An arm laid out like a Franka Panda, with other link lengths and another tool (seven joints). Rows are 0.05 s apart.
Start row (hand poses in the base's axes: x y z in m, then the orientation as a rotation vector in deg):
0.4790, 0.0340, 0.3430, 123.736, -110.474, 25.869
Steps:
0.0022, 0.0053, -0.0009, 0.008, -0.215, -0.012
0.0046, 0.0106, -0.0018, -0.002, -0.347, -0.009
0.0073, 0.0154, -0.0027, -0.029, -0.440, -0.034
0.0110, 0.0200, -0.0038, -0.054, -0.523, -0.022
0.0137, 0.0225, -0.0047, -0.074, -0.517, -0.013
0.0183, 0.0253, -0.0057, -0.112, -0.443, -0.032
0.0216, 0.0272, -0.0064, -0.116, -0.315, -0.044
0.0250, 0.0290, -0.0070, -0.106, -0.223, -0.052
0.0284, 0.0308, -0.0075, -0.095, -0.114, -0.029
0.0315, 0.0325, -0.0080, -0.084, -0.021, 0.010
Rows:
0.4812, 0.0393, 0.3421, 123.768, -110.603, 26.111
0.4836, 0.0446, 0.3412, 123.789, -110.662, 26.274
0.4863, 0.0494, 0.3403, 123.762, -110.718, 26.402
0.4900, 0.0540, 0.3392, 123.775, -110.734, 26.522
0.4927, 0.0565, 0.3383, 123.771, -110.709, 26.534
0.4973, 0.0593, 0.3373, 123.714, -110.665, 26.477
0.5006, 0.0612, 0.3366, 123.675, -110.608, 26.329
0.5040, 0.0630, 0.3360, 123.656, -110.574, 26.212
0.5074, 0.0648, 0.3355, 123.668, -110.502, 26.079
0.5105, 0.0665, 0.3350, 123.699, -110.422, 25.968

